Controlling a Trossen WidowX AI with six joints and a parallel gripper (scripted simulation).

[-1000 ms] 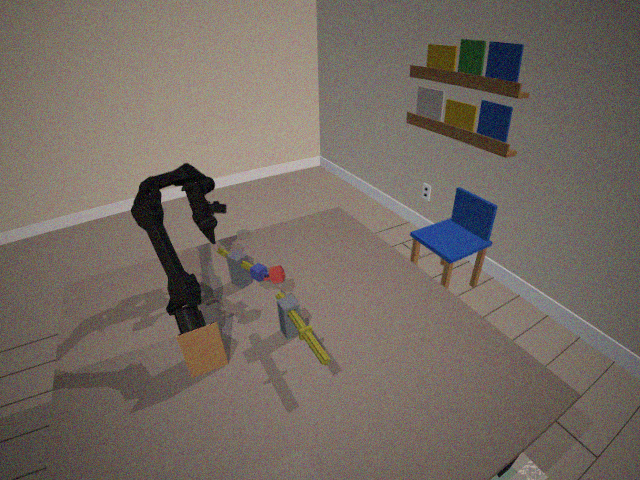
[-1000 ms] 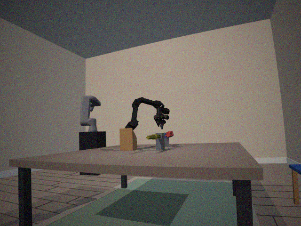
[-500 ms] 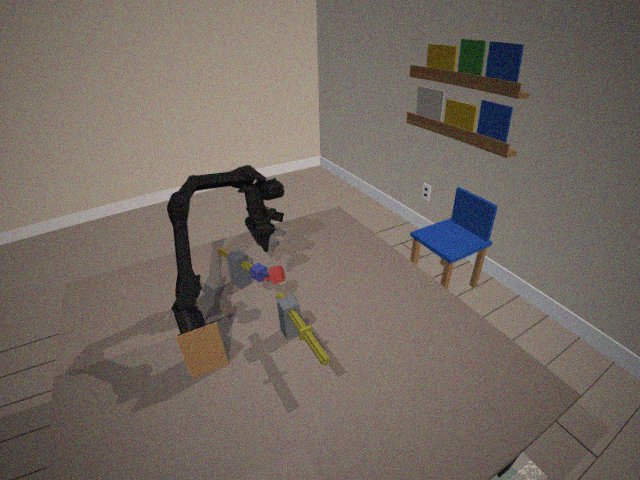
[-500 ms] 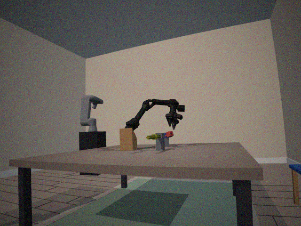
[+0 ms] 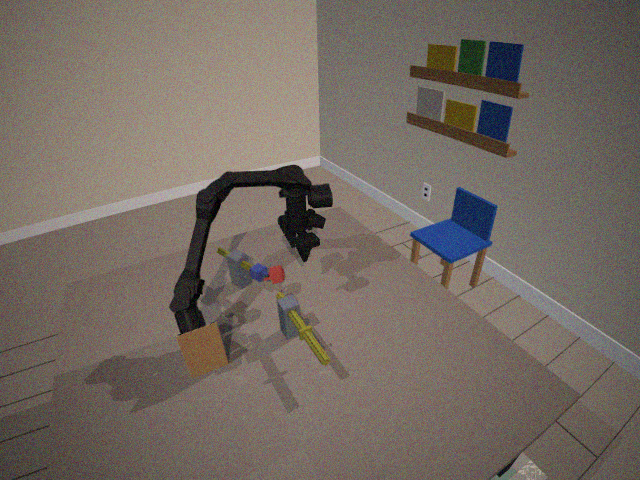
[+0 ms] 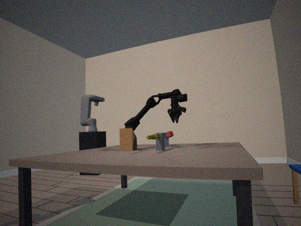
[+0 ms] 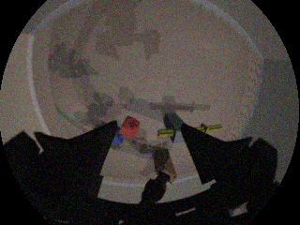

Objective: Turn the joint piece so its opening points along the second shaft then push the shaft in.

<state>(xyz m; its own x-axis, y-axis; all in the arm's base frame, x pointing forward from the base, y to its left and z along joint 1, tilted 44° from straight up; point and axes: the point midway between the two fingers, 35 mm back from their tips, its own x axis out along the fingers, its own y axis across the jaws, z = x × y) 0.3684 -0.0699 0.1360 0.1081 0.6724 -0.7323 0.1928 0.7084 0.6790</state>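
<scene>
Now: the red joint piece 90 mm below my gripper tip, 60 mm to the left of it and 60 mm behind it.
</scene>
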